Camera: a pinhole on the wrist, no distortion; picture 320 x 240 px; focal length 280.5 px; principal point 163.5 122.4 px. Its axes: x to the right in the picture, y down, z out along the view. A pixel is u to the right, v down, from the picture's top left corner.
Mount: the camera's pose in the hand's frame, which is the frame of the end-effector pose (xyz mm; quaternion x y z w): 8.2 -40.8 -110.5 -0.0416 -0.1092 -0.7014 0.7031
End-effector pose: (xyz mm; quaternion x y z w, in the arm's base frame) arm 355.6 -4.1 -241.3 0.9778 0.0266 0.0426 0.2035
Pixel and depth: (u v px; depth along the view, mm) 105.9 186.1 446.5
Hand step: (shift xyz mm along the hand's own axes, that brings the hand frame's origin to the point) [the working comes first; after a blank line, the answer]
In the camera's frame: -91.7 101.4 446.5

67.3 144.6 314.0
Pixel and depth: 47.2 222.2 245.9
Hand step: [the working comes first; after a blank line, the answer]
In the camera's frame: -102.0 87.5 245.9

72.7 112.0 115.4
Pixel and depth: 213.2 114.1 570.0
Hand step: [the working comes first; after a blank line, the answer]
In the camera's frame: 101.0 -16.9 570.0

-63.6 -19.0 463.7
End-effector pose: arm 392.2 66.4 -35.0 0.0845 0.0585 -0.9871 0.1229
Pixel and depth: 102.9 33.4 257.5
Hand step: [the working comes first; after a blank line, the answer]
In the camera's frame: -55.6 -81.7 257.5

-97.2 67.0 120.4
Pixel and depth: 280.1 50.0 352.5
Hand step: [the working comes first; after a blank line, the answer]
In the camera's frame: 146.5 -91.0 352.5

-117.1 -110.5 254.8
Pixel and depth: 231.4 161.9 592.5
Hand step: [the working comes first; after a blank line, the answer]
In the camera's frame: 143.4 83.4 592.5

33.7 -54.5 504.1
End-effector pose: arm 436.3 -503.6 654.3 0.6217 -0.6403 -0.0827 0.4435
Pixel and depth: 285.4 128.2 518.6
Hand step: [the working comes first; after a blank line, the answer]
In the camera's frame: 225.4 10.7 518.6

-32.3 -151.1 442.7
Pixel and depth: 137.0 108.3 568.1
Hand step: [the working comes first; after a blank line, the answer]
In the camera's frame: -53.7 -28.6 568.1

-73.9 131.6 428.0
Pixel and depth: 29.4 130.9 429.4
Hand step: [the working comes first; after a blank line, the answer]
In the camera's frame: -205.3 13.0 429.4

-18.1 250.9 264.9
